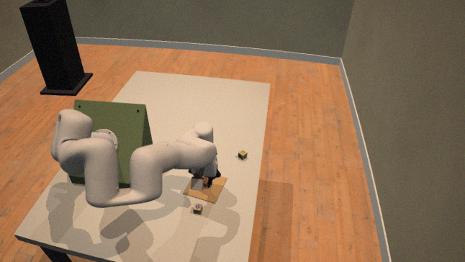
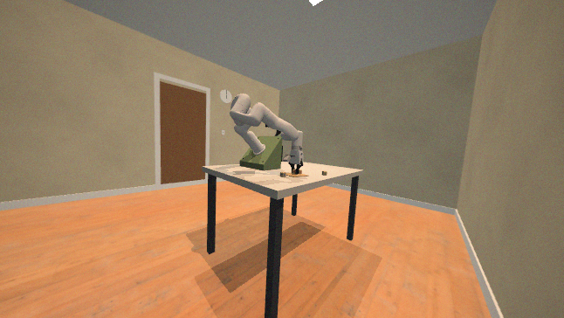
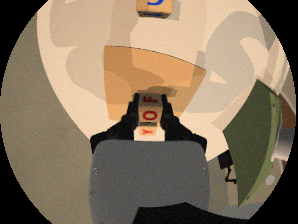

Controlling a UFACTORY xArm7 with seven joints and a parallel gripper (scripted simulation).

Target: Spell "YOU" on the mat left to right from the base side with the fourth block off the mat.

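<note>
Right now the red block is 10 mm below my hand. The rest, counted from my hand: tan mat (30 mm below).
</note>
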